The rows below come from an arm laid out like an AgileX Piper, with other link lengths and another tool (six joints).
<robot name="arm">
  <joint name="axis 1" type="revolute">
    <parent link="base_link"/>
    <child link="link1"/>
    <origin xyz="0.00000 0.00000 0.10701" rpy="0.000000 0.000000 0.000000"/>
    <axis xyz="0 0 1"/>
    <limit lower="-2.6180" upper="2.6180"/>
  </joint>
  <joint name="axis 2" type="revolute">
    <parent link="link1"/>
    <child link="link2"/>
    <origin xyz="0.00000 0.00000 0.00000" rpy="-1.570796 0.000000 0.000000"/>
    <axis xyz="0 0 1"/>
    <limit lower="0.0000" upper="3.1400"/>
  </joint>
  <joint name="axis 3" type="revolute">
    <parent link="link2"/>
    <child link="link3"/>
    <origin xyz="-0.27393 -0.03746 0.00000" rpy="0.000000 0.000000 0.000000"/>
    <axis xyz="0 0 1"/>
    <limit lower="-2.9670" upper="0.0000"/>
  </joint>
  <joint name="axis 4" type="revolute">
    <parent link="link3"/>
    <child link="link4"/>
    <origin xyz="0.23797 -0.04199 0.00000" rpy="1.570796 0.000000 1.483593"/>
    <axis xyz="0 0 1"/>
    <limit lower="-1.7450" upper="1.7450"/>
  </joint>
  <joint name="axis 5" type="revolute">
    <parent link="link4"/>
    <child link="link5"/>
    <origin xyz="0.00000 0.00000 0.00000" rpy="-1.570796 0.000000 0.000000"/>
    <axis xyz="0 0 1"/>
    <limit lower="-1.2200" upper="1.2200"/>
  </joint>
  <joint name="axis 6" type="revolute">
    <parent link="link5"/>
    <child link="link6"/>
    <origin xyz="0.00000 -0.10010 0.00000" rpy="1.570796 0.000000 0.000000"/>
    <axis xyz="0 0 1"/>
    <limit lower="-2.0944" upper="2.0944"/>
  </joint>
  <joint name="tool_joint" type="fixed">
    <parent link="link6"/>
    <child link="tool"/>
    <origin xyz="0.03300 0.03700 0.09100" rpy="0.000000 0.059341 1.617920"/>
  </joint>
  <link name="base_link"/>
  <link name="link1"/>
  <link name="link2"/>
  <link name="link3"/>
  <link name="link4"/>
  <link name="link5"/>
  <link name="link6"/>
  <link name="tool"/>
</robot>
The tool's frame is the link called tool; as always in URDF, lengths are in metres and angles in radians.
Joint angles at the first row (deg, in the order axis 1, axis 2, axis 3, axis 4, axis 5, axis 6):
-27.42, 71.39, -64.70, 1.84, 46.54, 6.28
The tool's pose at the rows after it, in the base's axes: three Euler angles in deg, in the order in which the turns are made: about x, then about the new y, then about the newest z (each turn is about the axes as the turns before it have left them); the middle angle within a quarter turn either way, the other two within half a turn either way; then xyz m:
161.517 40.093 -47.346 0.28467 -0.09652 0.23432
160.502 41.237 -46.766 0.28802 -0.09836 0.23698
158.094 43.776 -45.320 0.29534 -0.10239 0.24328
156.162 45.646 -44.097 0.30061 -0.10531 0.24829
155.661 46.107 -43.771 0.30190 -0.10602 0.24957
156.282 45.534 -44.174 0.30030 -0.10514 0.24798
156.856 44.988 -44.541 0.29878 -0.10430 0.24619
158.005 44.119 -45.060 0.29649 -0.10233 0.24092
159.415 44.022 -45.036 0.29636 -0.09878 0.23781
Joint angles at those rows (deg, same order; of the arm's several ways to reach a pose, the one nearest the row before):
-27.42, 71.27, -64.70, 1.84, 45.76, 6.28
-27.42, 71.27, -64.70, 1.84, 44.38, 6.28
-27.42, 71.27, -64.70, 1.84, 41.28, 6.28
-27.42, 71.27, -64.70, 1.84, 38.96, 6.28
-27.41, 71.27, -64.70, 1.83, 38.38, 6.28
-27.42, 71.27, -64.70, 1.84, 39.10, 6.28
-27.42, 71.27, -64.63, 1.84, 39.71, 6.28
-27.42, 71.27, -63.94, 2.10, 40.22, 6.28
-27.41, 71.27, -63.33, 3.32, 40.34, 6.28

